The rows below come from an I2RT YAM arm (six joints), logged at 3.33 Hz.
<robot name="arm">
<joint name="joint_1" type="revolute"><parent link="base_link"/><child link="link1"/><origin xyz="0.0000 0.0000 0.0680" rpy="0.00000 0.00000 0.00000"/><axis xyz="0 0 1"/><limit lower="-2.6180" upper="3.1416"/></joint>
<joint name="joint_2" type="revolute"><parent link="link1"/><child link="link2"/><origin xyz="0.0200 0.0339 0.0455" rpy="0.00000 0.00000 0.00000"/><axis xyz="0 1 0"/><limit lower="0.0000" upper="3.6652"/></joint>
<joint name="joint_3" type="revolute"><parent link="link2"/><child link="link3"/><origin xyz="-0.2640 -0.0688 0.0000" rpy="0.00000 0.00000 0.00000"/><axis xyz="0 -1 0"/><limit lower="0.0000" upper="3.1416"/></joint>
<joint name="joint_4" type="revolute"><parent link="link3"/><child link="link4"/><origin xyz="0.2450 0.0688 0.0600" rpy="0.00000 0.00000 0.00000"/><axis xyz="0 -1 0"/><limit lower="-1.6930" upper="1.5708"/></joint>
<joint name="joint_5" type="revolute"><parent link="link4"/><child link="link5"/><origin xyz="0.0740 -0.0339 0.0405" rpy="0.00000 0.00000 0.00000"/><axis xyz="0 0 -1"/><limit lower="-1.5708" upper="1.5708"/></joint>
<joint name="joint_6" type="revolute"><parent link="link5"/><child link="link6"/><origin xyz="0.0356 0.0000 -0.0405" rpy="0.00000 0.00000 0.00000"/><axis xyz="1 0 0"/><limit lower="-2.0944" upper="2.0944"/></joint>
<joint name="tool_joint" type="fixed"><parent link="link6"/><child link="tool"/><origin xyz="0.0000 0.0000 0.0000" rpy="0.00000 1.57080 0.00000"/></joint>
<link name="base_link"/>
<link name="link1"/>
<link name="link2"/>
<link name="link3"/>
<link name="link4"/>
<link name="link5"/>
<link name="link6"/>
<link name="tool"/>
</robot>
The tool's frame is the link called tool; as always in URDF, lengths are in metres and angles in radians.
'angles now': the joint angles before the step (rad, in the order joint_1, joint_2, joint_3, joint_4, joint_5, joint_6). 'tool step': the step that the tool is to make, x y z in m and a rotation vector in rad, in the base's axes. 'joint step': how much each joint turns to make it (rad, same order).
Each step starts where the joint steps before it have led.
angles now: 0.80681 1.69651 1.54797 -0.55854 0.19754 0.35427
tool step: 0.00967 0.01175 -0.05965 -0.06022 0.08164 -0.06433
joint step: 0.00620 0.09206 -0.09371 0.07227 0.03875 0.06294
